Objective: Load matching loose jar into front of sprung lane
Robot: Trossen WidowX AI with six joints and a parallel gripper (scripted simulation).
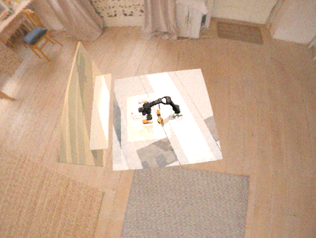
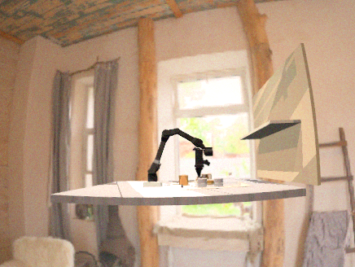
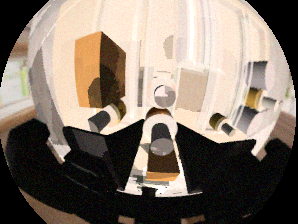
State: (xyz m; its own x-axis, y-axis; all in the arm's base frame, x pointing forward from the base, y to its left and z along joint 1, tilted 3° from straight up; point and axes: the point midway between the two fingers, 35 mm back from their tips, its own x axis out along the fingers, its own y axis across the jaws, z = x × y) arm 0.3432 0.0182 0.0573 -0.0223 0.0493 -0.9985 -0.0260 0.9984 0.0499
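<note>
The brown block is 6 cm ahead of my gripper tip, 8 cm to the left of it and 1 cm below it. The rest, counted from my gripper tip: tall panel: 61 cm ahead, 1 cm to the right, 35 cm above; shelf: 50 cm ahead, 1 cm to the right, 32 cm above.
</note>
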